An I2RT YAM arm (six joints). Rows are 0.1 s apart.
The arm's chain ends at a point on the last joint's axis. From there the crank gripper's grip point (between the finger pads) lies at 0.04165 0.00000 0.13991 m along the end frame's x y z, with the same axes.
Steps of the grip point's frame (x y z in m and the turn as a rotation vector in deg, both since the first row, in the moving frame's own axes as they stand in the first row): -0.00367 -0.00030 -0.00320 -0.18 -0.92 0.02; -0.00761 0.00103 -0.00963 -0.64 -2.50 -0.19; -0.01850 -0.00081 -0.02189 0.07 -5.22 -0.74; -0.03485 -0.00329 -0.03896 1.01 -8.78 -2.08; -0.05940 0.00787 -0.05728 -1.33 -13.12 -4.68
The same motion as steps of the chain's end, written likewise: -0.00142 -0.00075 -0.00385 -0.18 -0.92 0.02; -0.00147 -0.00041 -0.01131 -0.64 -2.50 -0.19; -0.00559 -0.00018 -0.02510 0.07 -5.22 -0.74; -0.01294 0.00034 -0.04364 1.01 -8.78 -2.08; -0.02659 0.00661 -0.06307 -1.33 -13.12 -4.68
